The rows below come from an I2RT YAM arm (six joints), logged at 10 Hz.
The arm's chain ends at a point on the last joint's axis. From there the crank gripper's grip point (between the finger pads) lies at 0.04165 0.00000 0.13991 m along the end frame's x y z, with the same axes.
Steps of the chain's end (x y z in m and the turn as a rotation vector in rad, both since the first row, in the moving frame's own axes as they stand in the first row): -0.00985 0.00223 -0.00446 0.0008 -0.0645 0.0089; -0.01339 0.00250 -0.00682 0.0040 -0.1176 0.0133; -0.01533 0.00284 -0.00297 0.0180 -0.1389 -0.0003; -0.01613 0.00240 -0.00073 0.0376 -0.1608 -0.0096
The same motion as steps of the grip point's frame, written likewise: -0.01896 0.00245 -0.00207 0.0008 -0.0645 0.0089; -0.03009 0.00238 -0.00290 0.0040 -0.1176 0.0133; -0.03510 0.00027 0.00143 0.0180 -0.1389 -0.0003; -0.03909 -0.00325 0.00403 0.0376 -0.1608 -0.0096
